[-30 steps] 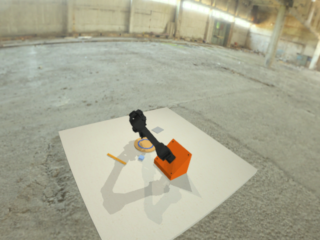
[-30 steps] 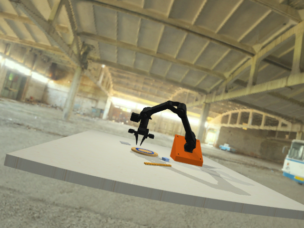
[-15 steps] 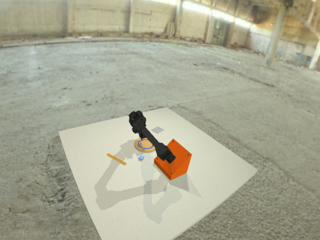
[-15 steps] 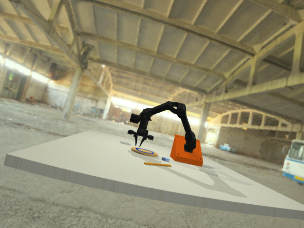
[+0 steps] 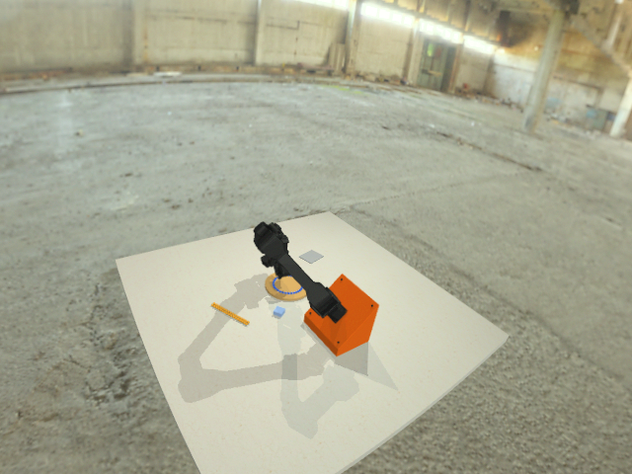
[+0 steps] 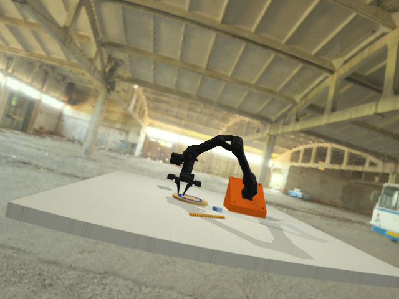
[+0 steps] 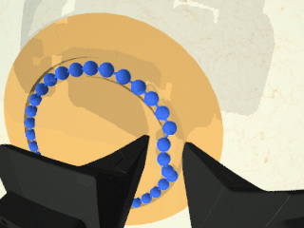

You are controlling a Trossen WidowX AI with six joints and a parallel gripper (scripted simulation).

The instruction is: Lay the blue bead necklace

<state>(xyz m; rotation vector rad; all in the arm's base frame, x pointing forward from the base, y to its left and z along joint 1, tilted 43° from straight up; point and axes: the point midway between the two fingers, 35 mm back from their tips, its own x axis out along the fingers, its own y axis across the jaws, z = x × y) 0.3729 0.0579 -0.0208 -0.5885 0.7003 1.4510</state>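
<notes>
Right now the round tan bead board is 6 cm behind my gripper tip, 2 cm to the right of it and 1 cm below it. Also, from my gripper tip: flat grey tile: 25 cm to the right, 10 cm ahead, 1 cm below; small light-blue block: 19 cm behind, 10 cm to the left, 1 cm below.
</notes>
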